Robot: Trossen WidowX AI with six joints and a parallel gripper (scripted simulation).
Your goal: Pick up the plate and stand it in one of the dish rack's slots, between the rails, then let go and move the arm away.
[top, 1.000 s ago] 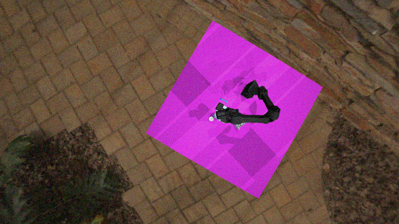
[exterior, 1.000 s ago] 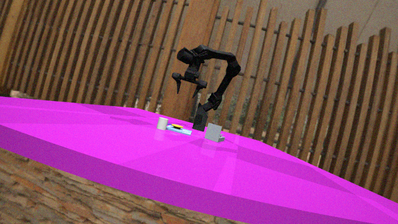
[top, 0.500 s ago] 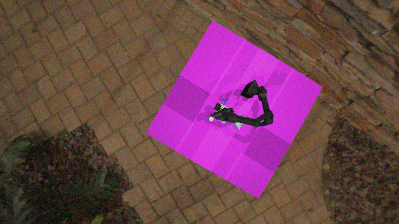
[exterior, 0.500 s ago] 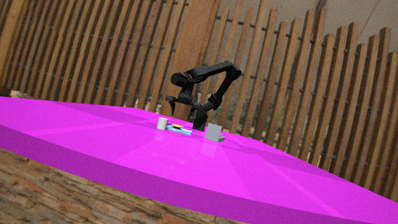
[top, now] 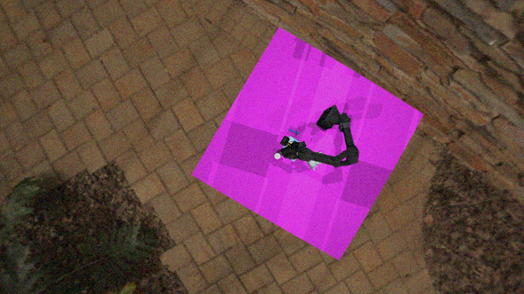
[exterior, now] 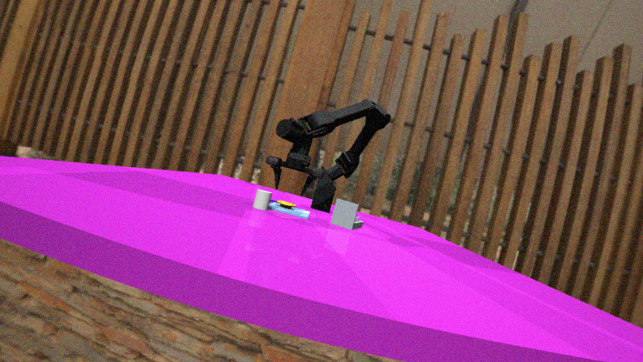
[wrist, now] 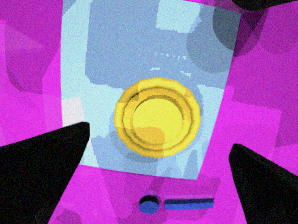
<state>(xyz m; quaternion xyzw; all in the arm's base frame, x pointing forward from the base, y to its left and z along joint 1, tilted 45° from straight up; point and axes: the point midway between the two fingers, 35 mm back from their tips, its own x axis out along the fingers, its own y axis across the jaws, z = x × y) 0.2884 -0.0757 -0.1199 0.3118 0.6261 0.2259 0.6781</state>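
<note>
The yellow plate lies 40 mm below my gripper tip. The rest, counted from my gripper tip: blue spoon (110 mm behind, 50 mm below, 20 mm to the right); then dish rack (210 mm to the left, 30 mm below, 10 mm ahead); then light blue square mat (50 mm below, 20 mm to the left, 10 mm ahead).
</note>
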